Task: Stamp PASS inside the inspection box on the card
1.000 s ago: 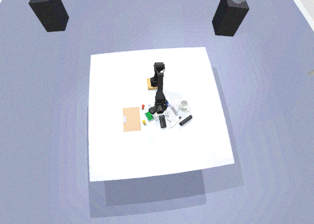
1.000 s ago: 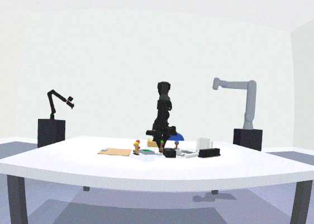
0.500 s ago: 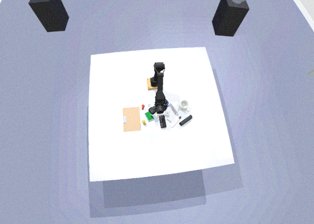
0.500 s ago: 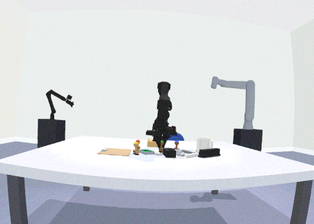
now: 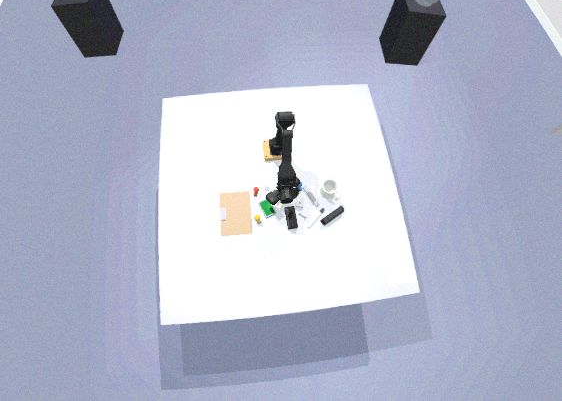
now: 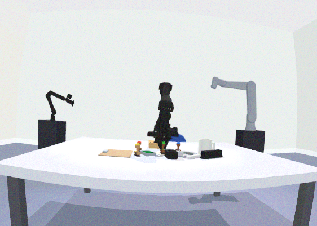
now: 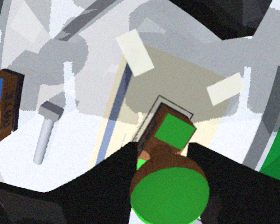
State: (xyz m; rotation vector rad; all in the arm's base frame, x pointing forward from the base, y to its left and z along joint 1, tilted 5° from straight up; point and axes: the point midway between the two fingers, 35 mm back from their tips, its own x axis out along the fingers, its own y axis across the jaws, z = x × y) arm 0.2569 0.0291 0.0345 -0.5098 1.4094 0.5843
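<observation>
Right now my gripper tip is 18 cm to the right of the white-and-grey cylinder, 10 cm short of it and 1 cm above it. From my gripper tip the other things lie so: blue-knobbed stamp 9 cm to the left, 5 cm behind; green-knobbed PASS stamp right at my gripper tip; green ink pad 8 cm to the right, 6 cm ahead, 2 cm below.
</observation>
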